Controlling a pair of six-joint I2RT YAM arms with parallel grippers.
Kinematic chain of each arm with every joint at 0, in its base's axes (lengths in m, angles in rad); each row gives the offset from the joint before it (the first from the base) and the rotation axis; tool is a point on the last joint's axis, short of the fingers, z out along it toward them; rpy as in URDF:
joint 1: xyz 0 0 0.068 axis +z
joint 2: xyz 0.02 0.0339 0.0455 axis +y
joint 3: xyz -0.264 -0.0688 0 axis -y
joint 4: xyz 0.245 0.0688 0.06 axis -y
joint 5: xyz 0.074 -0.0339 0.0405 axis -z
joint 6: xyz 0.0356 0 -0.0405 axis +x
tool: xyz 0 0 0 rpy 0 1.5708 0
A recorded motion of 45 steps. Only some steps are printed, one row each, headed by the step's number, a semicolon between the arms.
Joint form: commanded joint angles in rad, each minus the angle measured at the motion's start. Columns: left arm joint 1, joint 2, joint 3, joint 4, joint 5, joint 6; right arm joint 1, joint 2, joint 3, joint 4, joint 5, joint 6.
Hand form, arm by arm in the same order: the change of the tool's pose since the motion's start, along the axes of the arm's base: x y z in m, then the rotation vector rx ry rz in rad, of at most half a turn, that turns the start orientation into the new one. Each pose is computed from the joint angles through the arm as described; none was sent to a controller.
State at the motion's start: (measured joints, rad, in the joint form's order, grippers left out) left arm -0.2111 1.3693 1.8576 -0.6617 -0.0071 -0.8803; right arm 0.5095 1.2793 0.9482 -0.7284 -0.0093 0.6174
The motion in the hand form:
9: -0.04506 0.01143 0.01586 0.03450 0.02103 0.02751; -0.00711 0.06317 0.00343 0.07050 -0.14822 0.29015
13: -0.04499 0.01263 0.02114 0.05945 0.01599 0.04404; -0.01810 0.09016 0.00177 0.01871 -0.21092 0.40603
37: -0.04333 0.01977 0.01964 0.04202 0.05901 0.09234; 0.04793 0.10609 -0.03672 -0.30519 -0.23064 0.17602
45: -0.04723 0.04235 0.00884 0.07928 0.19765 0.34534; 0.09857 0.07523 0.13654 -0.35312 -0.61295 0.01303
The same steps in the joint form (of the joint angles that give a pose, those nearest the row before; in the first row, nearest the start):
9: 0.0032 -0.0830 0.0535 -0.1638 -0.0294 0.0243; 0.2081 0.0690 0.0253 0.2033 -0.0230 -0.0838
13: 0.0056 -0.0651 0.0957 -0.1873 -0.0479 0.0468; 0.3108 0.1078 0.0440 0.2420 0.0402 -0.1441
37: 0.0374 -0.0516 0.1201 -0.2370 -0.0599 0.0181; 0.2353 0.4134 0.2130 0.2332 0.3591 -0.1450
45: 0.1101 -0.0389 0.1531 -0.4024 -0.2392 -0.0192; 0.0950 0.3810 0.7490 0.0716 0.5200 -0.3644

